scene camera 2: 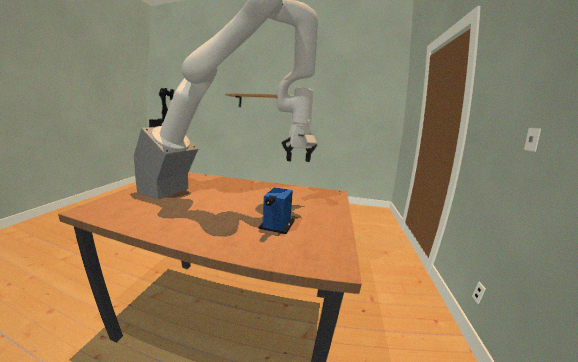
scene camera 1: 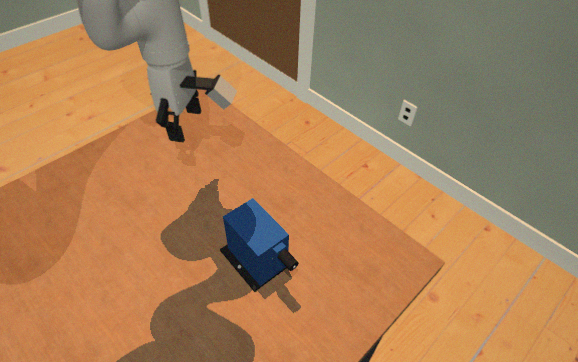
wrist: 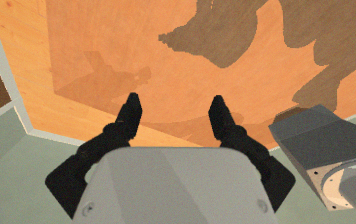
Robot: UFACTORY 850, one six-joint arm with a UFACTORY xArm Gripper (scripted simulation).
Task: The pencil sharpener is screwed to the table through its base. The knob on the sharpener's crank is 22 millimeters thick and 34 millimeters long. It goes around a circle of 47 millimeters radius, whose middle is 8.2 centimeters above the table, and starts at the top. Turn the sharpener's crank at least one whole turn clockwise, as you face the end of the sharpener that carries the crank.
Note:
The pictures show: the gripper and a blue pencil sharpener.
The gripper shows as well in scene camera 2 and in the wrist view.

